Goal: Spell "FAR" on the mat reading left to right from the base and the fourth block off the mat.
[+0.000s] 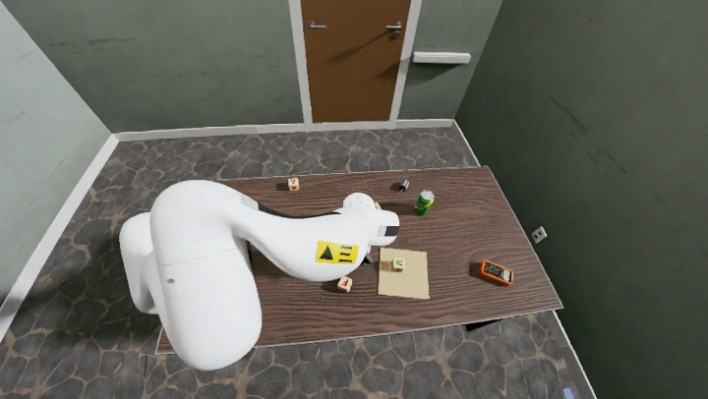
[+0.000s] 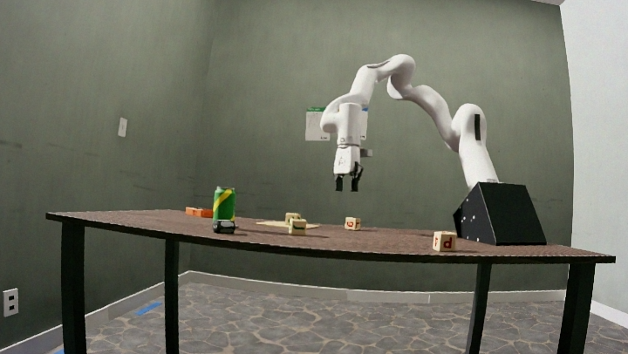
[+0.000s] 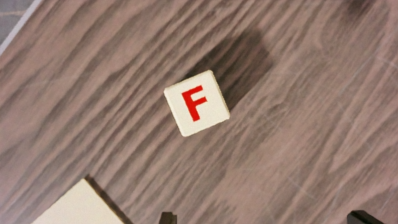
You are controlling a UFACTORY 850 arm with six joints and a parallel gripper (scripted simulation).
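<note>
My hand is 20 cm short of the tan mat, 15 cm above it and 6 cm to the left of it. The rest, counted from my hand: green can 40 cm ahead, 21 cm to the left, 9 cm below; then dark object 36 cm ahead, 35 cm to the left, 14 cm below.
</note>
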